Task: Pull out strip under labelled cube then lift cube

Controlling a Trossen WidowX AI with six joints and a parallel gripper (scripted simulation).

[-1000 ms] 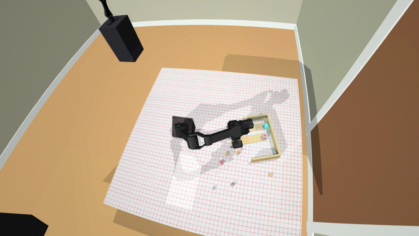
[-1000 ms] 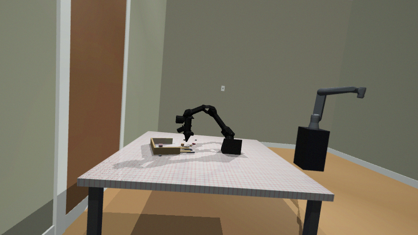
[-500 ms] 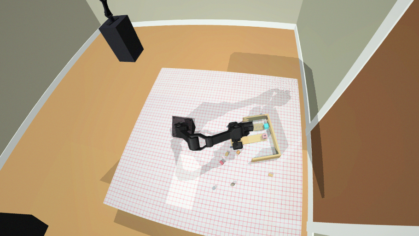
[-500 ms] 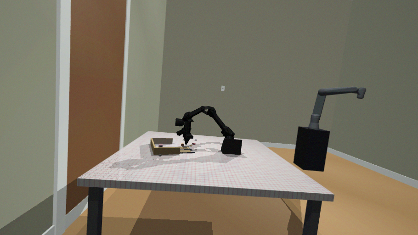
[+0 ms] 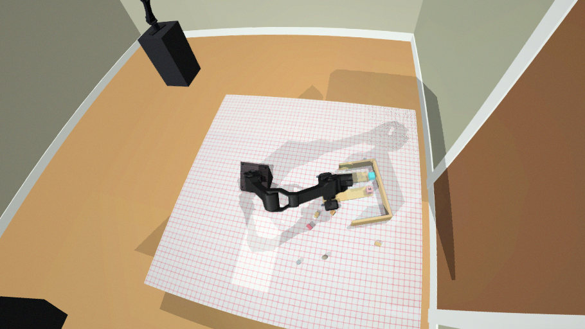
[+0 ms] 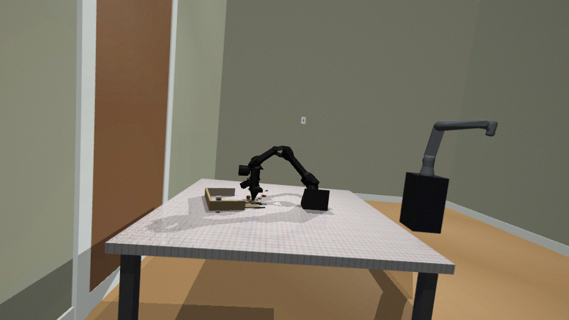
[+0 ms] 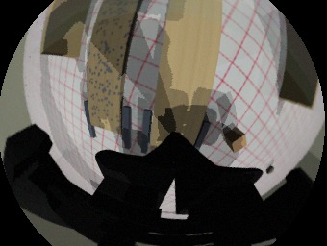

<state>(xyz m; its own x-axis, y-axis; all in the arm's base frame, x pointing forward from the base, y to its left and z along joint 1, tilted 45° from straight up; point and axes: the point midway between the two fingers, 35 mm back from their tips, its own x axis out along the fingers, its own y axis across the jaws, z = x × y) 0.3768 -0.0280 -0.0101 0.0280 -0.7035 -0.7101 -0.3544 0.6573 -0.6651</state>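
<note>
The tan strip lies 90 mm ahead of my gripper tip, 40 mm to the left of it and 10 mm below it. Also, from my gripper tip: pink labelled cube 200 mm ahead, 70 mm to the left, 10 mm above.
</note>
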